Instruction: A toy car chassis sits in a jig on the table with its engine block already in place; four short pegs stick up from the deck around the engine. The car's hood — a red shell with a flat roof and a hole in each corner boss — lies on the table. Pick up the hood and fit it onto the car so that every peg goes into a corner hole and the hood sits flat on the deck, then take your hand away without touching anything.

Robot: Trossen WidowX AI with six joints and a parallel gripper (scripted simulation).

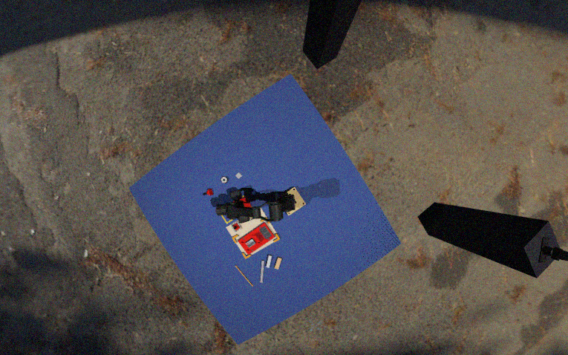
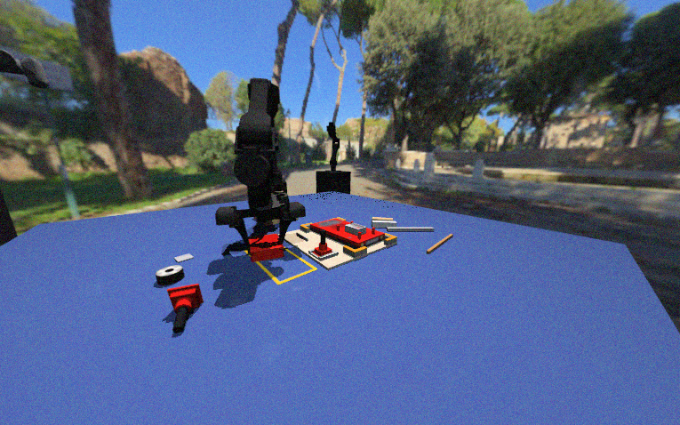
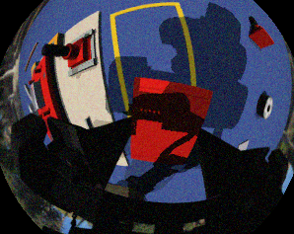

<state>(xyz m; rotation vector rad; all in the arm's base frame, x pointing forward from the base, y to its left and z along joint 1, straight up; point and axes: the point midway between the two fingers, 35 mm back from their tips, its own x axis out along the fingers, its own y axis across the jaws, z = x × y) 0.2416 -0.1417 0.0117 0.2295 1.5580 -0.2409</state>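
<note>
Now: gripper tip 9 cm short of the grey engine block, 22 cm to the right of it and 1 cm below it. Round my gripper tip: red hood (right at my gripper tip); then grey plate (8 cm behind, 15 cm to the right, 1 cm below); then wooden stick (26 cm ahead, 37 cm to the left, 1 cm below).
</note>
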